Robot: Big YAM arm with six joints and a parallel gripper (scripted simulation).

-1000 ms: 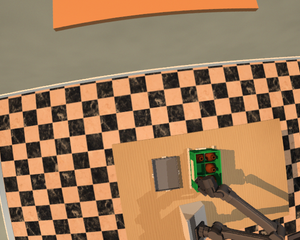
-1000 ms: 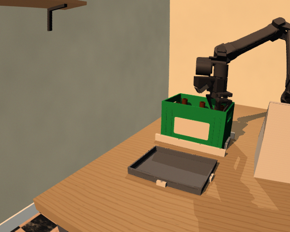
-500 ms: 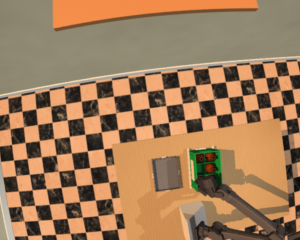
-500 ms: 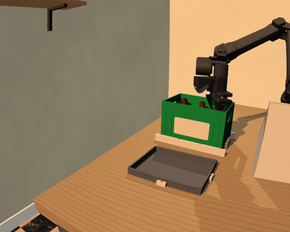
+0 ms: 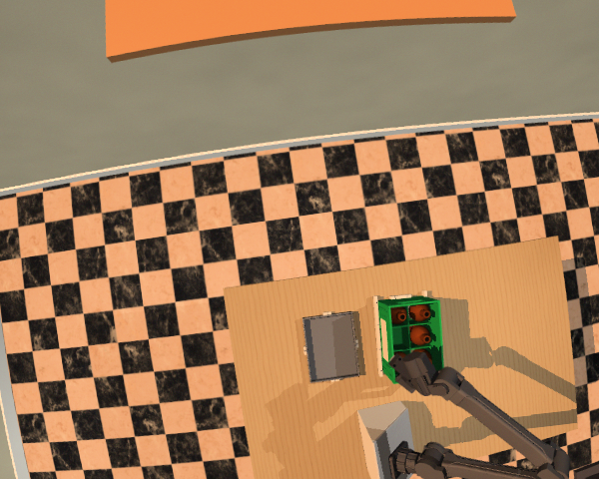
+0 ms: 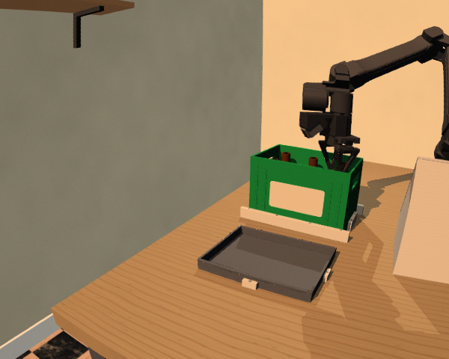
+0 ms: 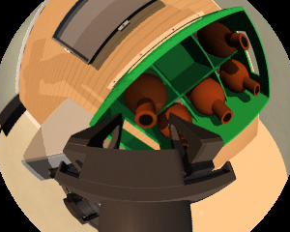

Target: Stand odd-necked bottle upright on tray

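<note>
Now: the green crate 80 mm below my hand, 80 mm ahead of it and 50 mm to the right of it. The rest, counted from my hand: dark grey tray: 230 mm to the left, 150 mm below, 90 mm ahead.
</note>
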